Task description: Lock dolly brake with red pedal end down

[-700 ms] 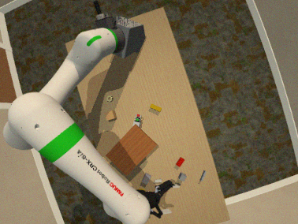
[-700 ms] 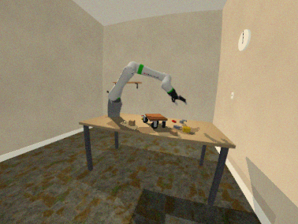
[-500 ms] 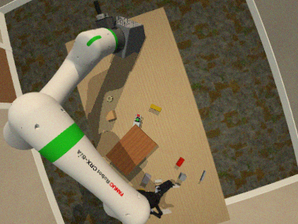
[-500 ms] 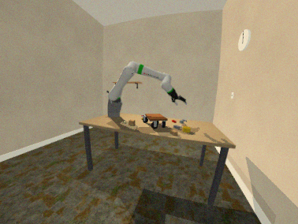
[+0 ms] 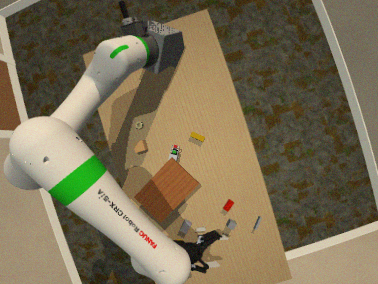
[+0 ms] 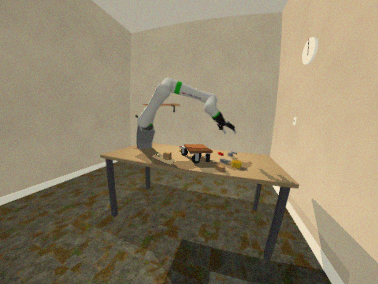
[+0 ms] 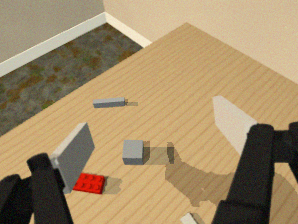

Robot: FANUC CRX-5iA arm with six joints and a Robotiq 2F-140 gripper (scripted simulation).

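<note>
Right now my hand is 480 mm past the brake pedal, 200 mm above it and 120 mm to the left of it. Round my hand: thin grey bar 270 mm below, 250 mm to the left, 50 mm ahead; then red block 260 mm below, 100 mm to the left, 90 mm behind; then grey cube 260 mm below, 100 mm to the left, 20 mm ahead.
</note>
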